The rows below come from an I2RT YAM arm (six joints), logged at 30 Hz.
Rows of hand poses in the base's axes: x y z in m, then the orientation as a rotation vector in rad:
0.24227 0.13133 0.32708 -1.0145 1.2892 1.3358
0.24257 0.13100 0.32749 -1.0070 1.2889 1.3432
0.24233 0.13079 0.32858 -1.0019 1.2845 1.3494
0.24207 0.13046 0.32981 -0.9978 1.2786 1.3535
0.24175 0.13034 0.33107 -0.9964 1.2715 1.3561
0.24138 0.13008 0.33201 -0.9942 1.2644 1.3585
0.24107 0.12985 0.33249 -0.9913 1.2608 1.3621
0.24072 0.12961 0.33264 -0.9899 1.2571 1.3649
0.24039 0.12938 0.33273 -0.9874 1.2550 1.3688
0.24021 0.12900 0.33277 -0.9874 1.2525 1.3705
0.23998 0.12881 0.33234 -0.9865 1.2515 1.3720
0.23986 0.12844 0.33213 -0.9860 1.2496 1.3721
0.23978 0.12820 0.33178 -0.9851 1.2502 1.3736
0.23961 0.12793 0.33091 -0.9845 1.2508 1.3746
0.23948 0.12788 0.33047 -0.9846 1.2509 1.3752
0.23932 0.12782 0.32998 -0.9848 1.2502 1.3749
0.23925 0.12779 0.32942 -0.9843 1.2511 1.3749
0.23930 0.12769 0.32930 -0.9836 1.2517 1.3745
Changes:
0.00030 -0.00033 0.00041 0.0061 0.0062 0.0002
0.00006 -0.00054 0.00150 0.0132 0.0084 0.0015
-0.00020 -0.00087 0.00273 0.0202 0.0082 0.0023
-0.00052 -0.00099 0.00399 0.0261 0.0057 0.0040
-0.00089 -0.00125 0.00493 0.0323 0.0033 0.0050
-0.00120 -0.00148 0.00541 0.0371 0.0040 0.0060
-0.00155 -0.00172 0.00556 0.0409 0.0037 0.0074
-0.00188 -0.00195 0.00565 0.0445 0.0054 0.0087
-0.00206 -0.00233 0.00569 0.0465 0.0048 0.0101
-0.00229 -0.00252 0.00526 0.0480 0.0053 0.0106
-0.00241 -0.00289 0.00505 0.0495 0.0043 0.0106
-0.00249 -0.00313 0.00470 0.0500 0.0058 0.0110
-0.00266 -0.00340 0.00383 0.0502 0.0070 0.0112
-0.00279 -0.00345 0.00339 0.0502 0.0073 0.0116
-0.00295 -0.00351 0.00290 0.0504 0.0067 0.0116
-0.00302 -0.00354 0.00234 0.0501 0.0074 0.0112
-0.00297 -0.00364 0.00222 0.0500 0.0077 0.0104

